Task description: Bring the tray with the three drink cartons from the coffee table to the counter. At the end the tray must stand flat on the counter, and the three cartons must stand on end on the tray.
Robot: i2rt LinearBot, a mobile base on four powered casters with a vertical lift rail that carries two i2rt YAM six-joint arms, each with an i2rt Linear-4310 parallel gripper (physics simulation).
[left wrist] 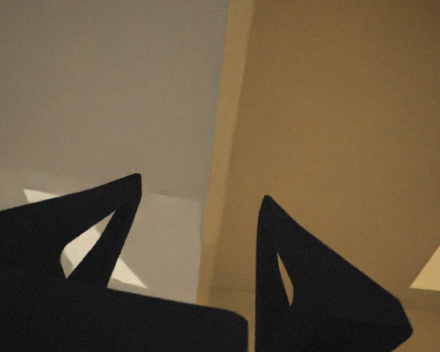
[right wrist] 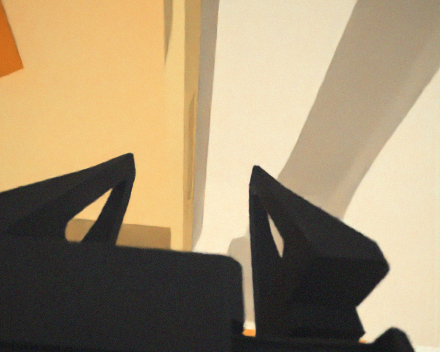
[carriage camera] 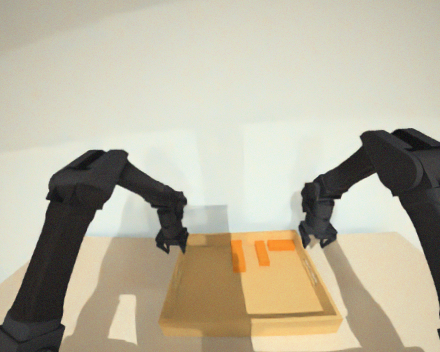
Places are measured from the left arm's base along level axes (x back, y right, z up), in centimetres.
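Pixels of known places: left gripper, between the fingertips: [left wrist: 201,194] [carriage camera: 176,252]; right gripper, between the fingertips: [right wrist: 193,169] [carriage camera: 312,247].
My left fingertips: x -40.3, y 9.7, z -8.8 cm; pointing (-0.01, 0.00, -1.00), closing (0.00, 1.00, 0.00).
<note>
Behind a point stands the place of what it marks.
The wooden tray [carriage camera: 295,326] {x -18.7, y 48.1, z -13.5 cm} [left wrist: 231,100] {x -44.5, y 10.4, z -11.0 cm} [right wrist: 192,50] {x -45.5, y 59.7, z -14.2 cm} rests flat on the pale counter [carriage camera: 380,260] {x -42.8, y 90.7, z -18.5 cm}. Three orange cartons lie on their sides in its back part: a long one [carriage camera: 238,256] {x -43.7, y 33.5, z -14.7 cm} near the middle, another [carriage camera: 262,253] {x -45.6, y 43.5, z -15.3 cm} to its right, and one lying crosswise [carriage camera: 281,245] {x -49.7, y 52.3, z -15.3 cm} near the back right corner. A carton's corner [right wrist: 7,50] {x -43.3, y 45.6, z -17.0 cm} shows in the right wrist view. My left gripper [carriage camera: 175,250] {x -40.3, y 9.7, z -8.8 cm} [left wrist: 201,194] {x -40.3, y 9.7, z -8.8 cm} is open and empty at the tray's left wall. My right gripper [carriage camera: 316,245] {x -41.1, y 60.8, z -7.9 cm} [right wrist: 193,169] {x -41.1, y 60.8, z -7.9 cm} is open and empty at the right wall.
A pale wall [carriage camera: 220,100] {x -64.1, y 29.2, z 44.1 cm} rises behind the counter, close to the tray's back edge. The side walls of the tray have handle slots. Shadows of both arms fall across the counter and tray.
</note>
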